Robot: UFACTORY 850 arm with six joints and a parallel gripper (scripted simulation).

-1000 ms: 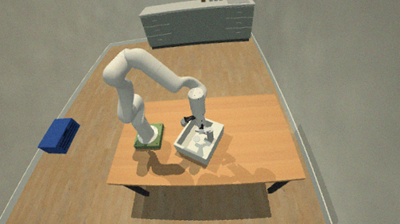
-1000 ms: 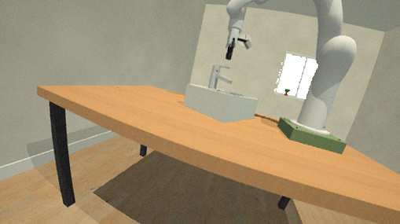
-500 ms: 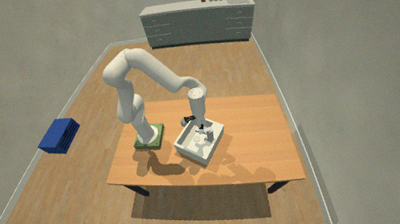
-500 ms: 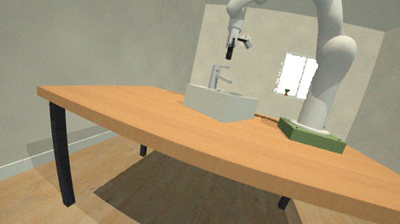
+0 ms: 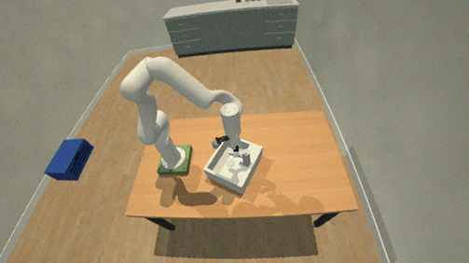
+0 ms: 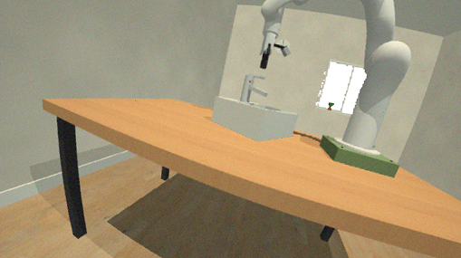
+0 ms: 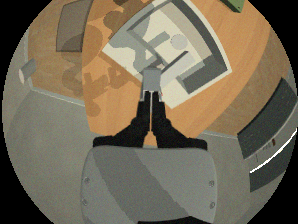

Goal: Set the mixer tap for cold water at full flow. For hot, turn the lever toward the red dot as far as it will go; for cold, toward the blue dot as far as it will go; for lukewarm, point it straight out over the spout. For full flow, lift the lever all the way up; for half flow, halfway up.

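My hand is 70 mm above the grey lever and 20 mm short of it. From my hand the other things lie so: white basin (300 mm below, 80 mm to the left, 40 mm behind).
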